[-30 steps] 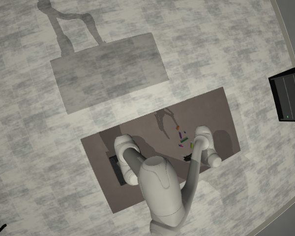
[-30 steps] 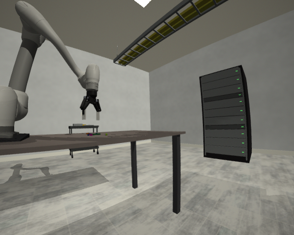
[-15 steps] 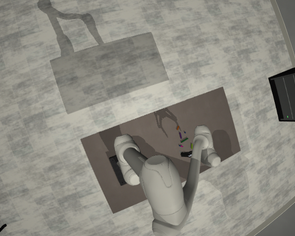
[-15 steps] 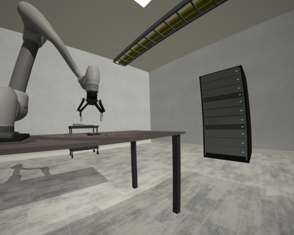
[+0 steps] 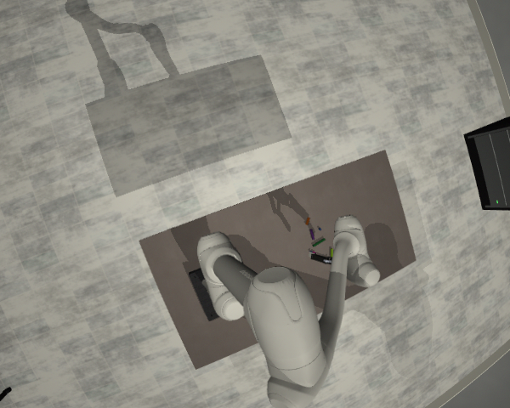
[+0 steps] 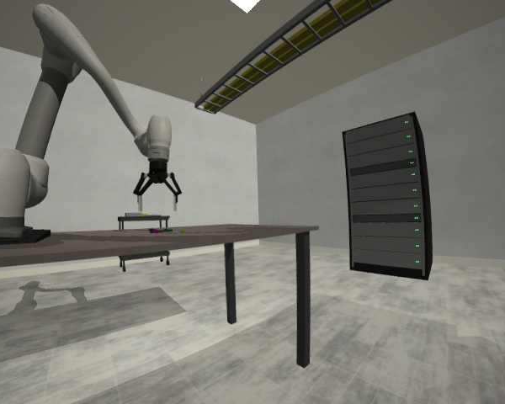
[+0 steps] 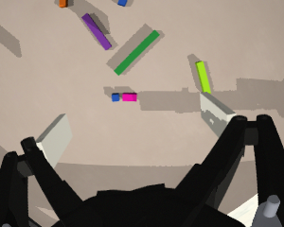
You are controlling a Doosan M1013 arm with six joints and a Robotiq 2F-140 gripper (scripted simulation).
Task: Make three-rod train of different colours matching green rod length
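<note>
Now: hand 100 mm above the magenta rod and 10 mm past it. The rest, counted from my hand: lime rod 100 mm below, 90 mm ahead, 50 mm to the right; then purple rod 100 mm to the left, 100 mm below, 20 mm ahead; then green rod 100 mm below, 40 mm to the left, 40 mm ahead.
</note>
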